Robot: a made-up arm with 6 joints.
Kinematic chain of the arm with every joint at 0, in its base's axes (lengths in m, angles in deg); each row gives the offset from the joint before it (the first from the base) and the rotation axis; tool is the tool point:
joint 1: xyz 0 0 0.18 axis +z
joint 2: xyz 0 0 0 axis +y
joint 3: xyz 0 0 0.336 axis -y
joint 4: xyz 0 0 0 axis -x
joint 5: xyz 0.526 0 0 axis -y
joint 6: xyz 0 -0.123 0 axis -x
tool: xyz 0 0 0
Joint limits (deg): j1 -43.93..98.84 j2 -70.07..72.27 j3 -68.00..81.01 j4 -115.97..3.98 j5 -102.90..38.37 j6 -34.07..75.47
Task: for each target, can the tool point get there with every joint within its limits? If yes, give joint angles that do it. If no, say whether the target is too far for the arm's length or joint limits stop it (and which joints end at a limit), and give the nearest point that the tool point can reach.
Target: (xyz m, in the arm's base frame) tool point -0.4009 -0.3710 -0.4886
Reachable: no: joint limits stop it (at a limit: joint 1, joint 2) | nearest point -0.0120 -0.1593 -0.1963 | short by 0.531 m
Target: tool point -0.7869 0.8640 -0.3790
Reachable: no: too far | nearest point -0.1605 0.6816 -0.0997 | short by 0.710 m
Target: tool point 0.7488 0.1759 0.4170
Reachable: yes | joints 13.29 42.98 55.21 -89.55 -4.68 6.95
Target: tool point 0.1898 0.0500 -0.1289
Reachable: yes | joints 25.00 47.40 -35.73 -73.49 -41.88 -19.11
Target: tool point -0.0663 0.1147 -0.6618
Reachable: no: joint limits stop it (at a limit: joint 1, joint 2) | nearest point -0.0588 0.2035 -0.2459 | short by 0.425 m
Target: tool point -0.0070 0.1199 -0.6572
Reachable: no: joint limits stop it (at a limit: joint 2) | nearest point -0.0121 0.2072 -0.2460 | short by 0.420 m
